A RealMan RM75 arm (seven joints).
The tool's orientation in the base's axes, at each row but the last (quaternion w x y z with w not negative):
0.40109 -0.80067 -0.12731 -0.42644
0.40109 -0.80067 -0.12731 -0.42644
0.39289 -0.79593 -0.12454 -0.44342
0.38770 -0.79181 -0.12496 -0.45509
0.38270 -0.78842 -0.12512 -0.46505
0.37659 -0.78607 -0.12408 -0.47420
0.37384 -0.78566 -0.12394 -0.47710
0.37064 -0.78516 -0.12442 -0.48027
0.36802 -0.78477 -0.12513 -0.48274
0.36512 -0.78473 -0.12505 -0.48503
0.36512 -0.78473 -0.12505 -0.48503
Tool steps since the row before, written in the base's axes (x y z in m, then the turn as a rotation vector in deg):
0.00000 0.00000 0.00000 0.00 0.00 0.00
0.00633 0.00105 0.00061 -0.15 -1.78 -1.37
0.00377 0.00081 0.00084 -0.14 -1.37 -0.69
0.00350 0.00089 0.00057 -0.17 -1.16 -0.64
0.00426 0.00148 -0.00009 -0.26 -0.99 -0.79
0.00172 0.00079 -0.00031 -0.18 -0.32 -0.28
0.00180 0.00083 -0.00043 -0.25 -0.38 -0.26
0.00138 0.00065 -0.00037 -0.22 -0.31 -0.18
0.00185 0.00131 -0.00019 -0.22 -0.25 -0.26
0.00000 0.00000 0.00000 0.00 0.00 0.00
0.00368 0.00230 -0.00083 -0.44 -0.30 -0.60
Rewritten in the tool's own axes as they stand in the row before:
0.00000 0.00000 0.00000 0.00 0.00 0.00
0.00416 0.00245 0.00427 -0.92 1.80 -0.99
0.00272 0.00109 0.00264 -0.43 1.18 -0.89
0.00227 0.00105 0.00267 -0.44 1.00 -0.77
0.00197 0.00140 0.00381 -0.64 0.91 -0.66
0.00051 0.00056 0.00176 -0.28 0.25 -0.27
0.00043 0.00062 0.00188 -0.29 0.25 -0.36
0.00028 0.00048 0.00147 -0.21 0.18 -0.32
0.00056 0.00019 0.00220 -0.29 0.17 -0.25
0.00000 0.00000 0.00000 0.00 0.00 0.00
0.00076 0.00079 0.00428 -0.68 0.24 -0.35

